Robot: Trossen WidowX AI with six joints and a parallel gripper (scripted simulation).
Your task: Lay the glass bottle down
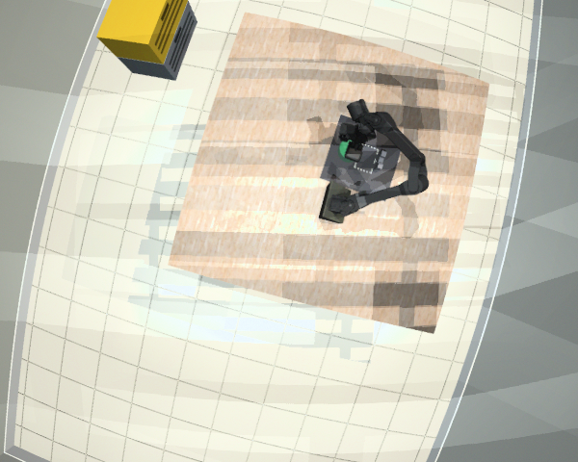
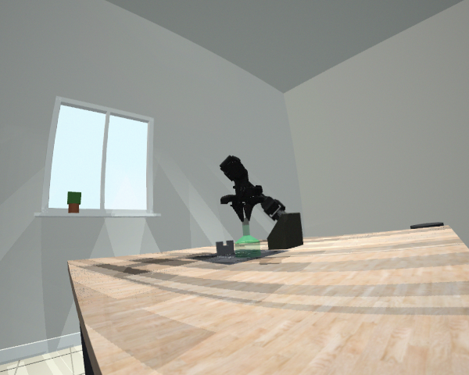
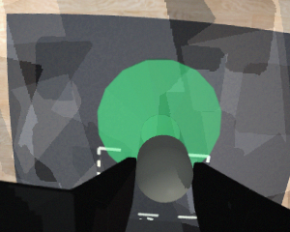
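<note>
Right now the green glass bottle is 5 cm below my gripper tip. The rest, counted from my gripper tip: dark mat: 7 cm to the right, 14 cm below.
</note>
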